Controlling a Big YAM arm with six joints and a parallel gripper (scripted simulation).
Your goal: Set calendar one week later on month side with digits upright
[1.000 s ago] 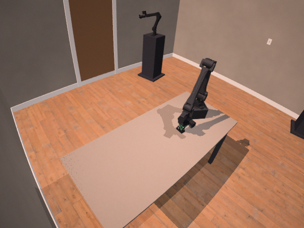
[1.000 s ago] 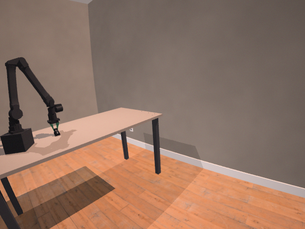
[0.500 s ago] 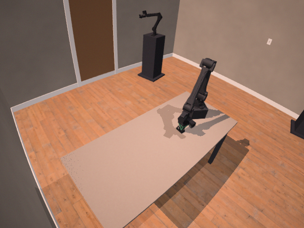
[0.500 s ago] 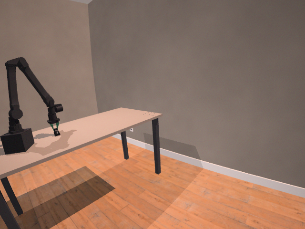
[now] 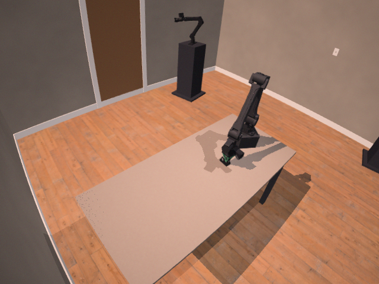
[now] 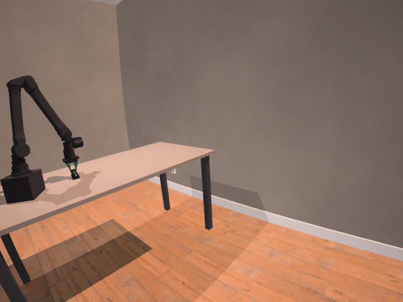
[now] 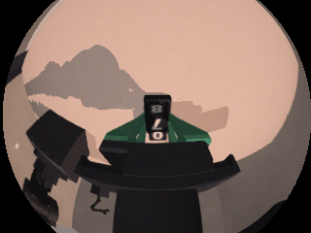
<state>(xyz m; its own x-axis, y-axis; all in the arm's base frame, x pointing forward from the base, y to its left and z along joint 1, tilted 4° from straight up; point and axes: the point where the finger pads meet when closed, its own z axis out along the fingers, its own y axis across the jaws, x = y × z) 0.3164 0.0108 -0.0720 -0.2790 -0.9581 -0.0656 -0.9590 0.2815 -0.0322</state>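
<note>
The dark calendar tray lies 3 cm below my hand and 2 cm to the right of it.
</note>
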